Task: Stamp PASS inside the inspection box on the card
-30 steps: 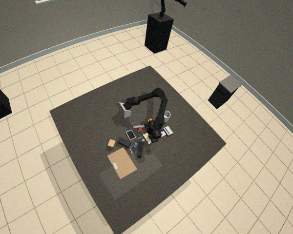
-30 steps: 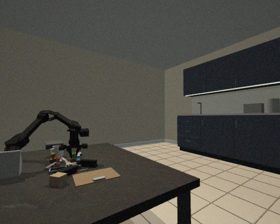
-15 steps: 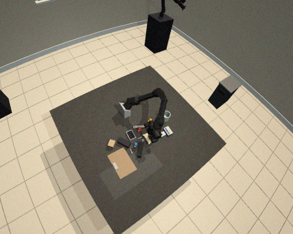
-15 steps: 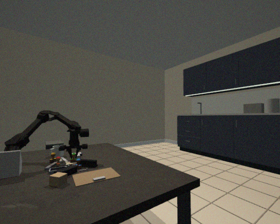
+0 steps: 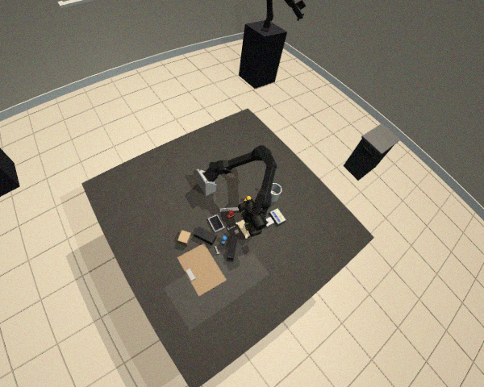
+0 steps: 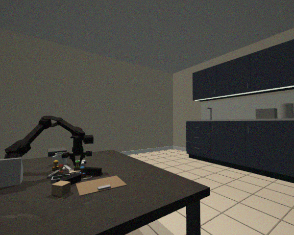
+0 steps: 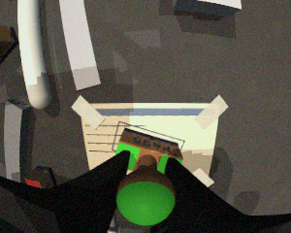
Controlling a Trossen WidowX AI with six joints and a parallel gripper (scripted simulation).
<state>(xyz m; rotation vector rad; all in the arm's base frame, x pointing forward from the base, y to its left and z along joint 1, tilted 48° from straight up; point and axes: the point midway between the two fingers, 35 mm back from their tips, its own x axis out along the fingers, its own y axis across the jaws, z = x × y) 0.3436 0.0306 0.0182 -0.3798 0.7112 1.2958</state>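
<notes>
The green-knobbed stamp lies right at my gripper tip. The rest, counted from my gripper tip: red-knobbed stamp: 100 mm behind, 40 mm to the right; then card: 30 mm below; then ruler: 50 mm behind, 120 mm to the left, 20 mm below.
</notes>
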